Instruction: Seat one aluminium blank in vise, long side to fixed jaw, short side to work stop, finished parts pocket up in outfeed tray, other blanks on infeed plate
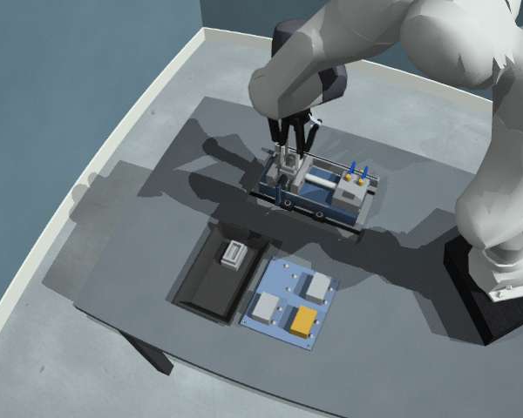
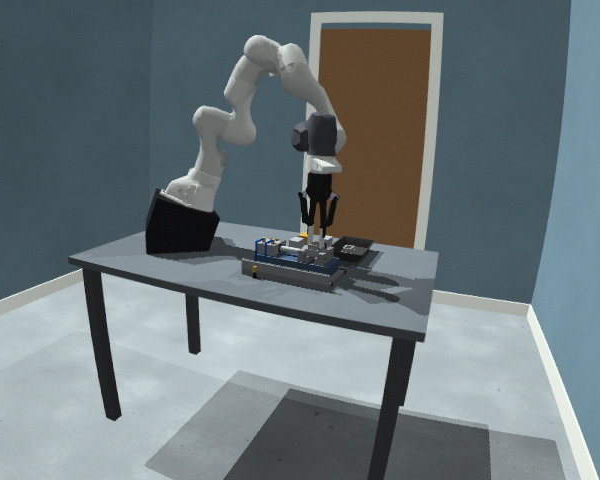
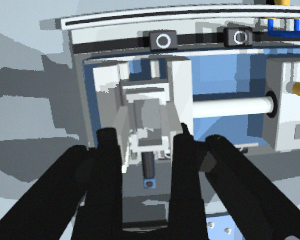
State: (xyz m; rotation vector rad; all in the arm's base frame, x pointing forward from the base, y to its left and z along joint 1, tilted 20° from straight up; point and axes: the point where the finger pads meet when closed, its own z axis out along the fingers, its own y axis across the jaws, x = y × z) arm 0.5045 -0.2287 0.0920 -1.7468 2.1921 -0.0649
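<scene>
The moving jaw lies 60 mm below my hand, 30 mm behind it and 10 mm to the left of it. From my hand the other things lie so: vise 100 mm below, 60 mm behind, 20 mm to the left; then fixed jaw 60 mm below, 30 mm ahead; then vise hose block 160 mm behind, 60 mm below, 30 mm to the left.
</scene>
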